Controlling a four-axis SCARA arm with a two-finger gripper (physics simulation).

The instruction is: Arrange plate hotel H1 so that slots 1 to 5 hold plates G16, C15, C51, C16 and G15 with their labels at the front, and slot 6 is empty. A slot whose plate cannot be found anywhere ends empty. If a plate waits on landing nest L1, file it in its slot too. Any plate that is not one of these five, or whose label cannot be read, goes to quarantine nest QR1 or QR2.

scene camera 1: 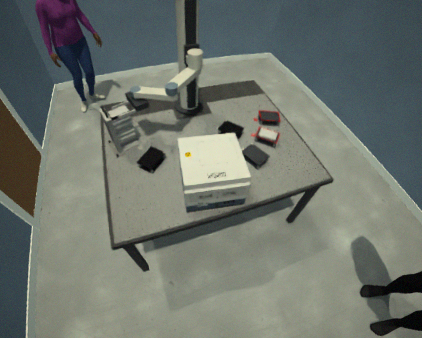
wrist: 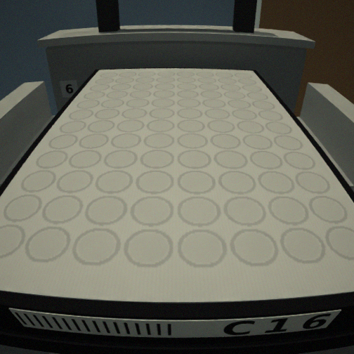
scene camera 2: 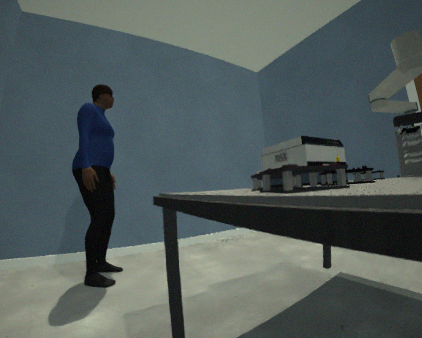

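My gripper (wrist: 175, 101) is visible, together with plate C16 (wrist: 159, 202) and plate hotel H1 (wrist: 281, 66).
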